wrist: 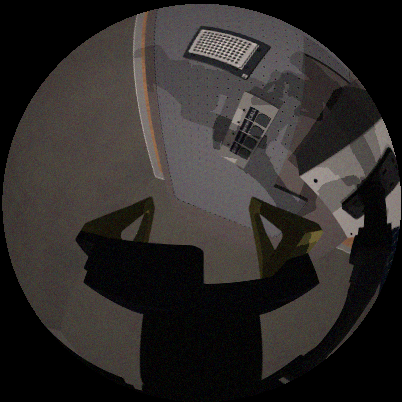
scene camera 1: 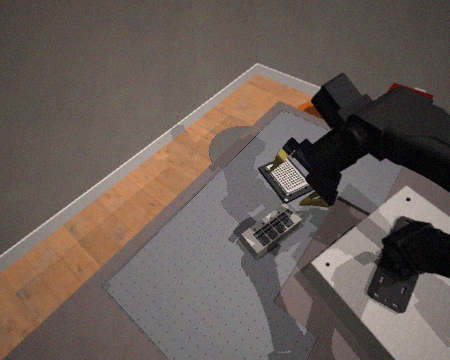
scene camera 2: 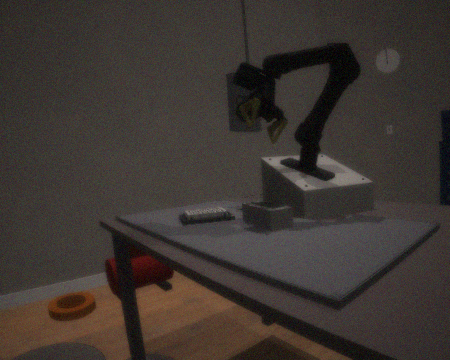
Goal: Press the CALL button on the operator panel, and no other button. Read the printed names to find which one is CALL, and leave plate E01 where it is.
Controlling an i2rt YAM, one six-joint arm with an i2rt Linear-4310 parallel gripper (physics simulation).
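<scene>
The grey operator panel has a row of round dark buttons with printed labels. In the wrist view the label CALL reads beside the button at the panel's end nearer the plate; the other labels are too blurred to read surely. Plate E01, a white well plate on a dark holder, lies apart from the panel; its name is not legible. My gripper is open and empty, high above the mat and touching neither.
Both stand on the blue-grey mat on the table. The arm's white base block stands beside the mat, close to the panel. An orange ring and a red cylinder are beyond the table.
</scene>
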